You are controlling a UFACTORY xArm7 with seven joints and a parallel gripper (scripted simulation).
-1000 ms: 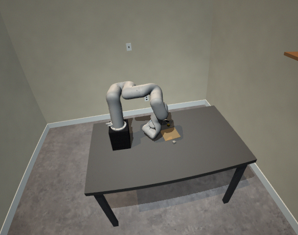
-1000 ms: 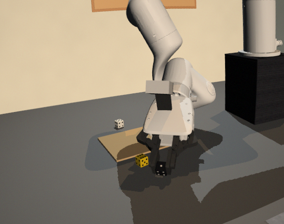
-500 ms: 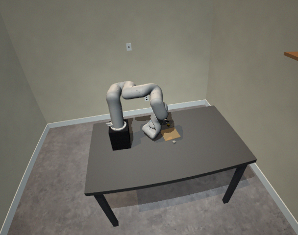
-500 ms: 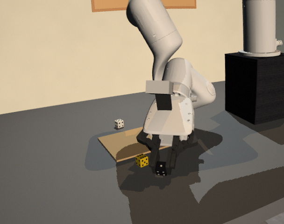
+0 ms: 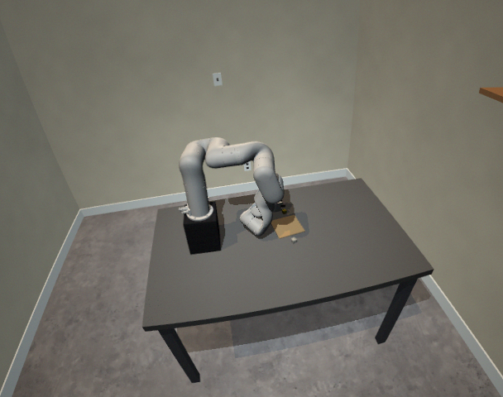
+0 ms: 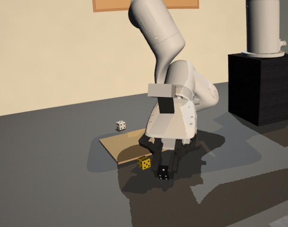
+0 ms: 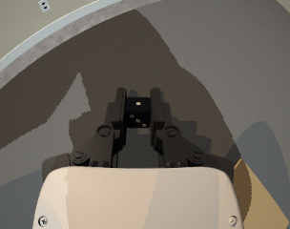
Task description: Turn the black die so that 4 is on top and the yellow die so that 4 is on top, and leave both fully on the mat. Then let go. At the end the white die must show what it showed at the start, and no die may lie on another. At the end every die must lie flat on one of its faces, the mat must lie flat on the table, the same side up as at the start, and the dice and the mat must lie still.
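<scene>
Now: hand 60 mm to the left of the yellow die, 20 mm above it and 10 mm short of it. From my hand the other things lie so: tan mat 170 mm to the right, 30 mm below, 10 mm behind; then black die 10 mm to the left, 10 mm below, 10 mm ahead; then white die 290 mm to the right, 20 mm below, 20 mm behind.
</scene>
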